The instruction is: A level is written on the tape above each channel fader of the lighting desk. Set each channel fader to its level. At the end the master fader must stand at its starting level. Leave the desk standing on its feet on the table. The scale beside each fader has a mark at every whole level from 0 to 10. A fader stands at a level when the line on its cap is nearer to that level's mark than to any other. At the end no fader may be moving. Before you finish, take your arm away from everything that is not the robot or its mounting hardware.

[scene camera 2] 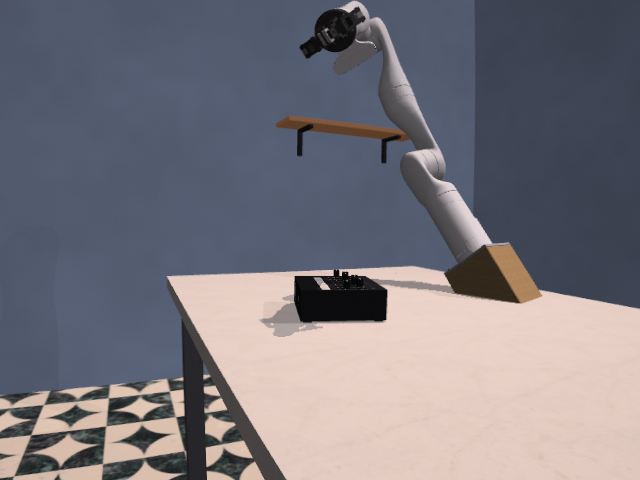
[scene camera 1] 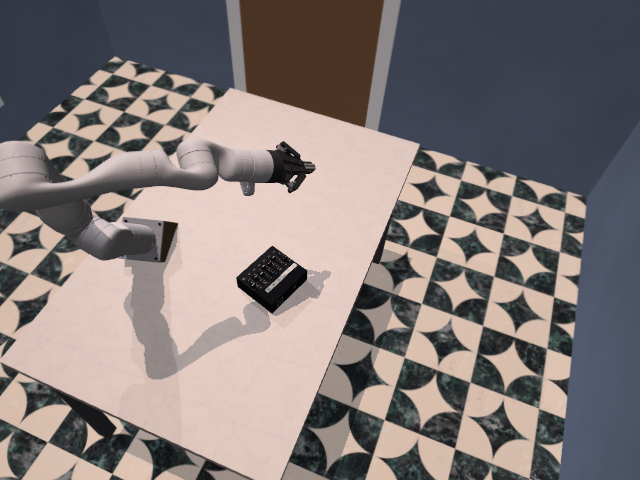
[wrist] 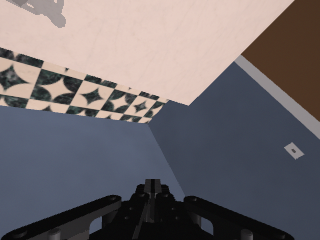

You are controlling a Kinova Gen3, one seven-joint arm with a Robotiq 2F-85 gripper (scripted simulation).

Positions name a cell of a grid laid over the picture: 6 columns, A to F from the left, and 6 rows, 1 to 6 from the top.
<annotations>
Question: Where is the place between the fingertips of the gripper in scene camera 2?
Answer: At D1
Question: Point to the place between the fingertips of the gripper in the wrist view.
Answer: C5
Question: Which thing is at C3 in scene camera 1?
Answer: The gripper.
</annotations>
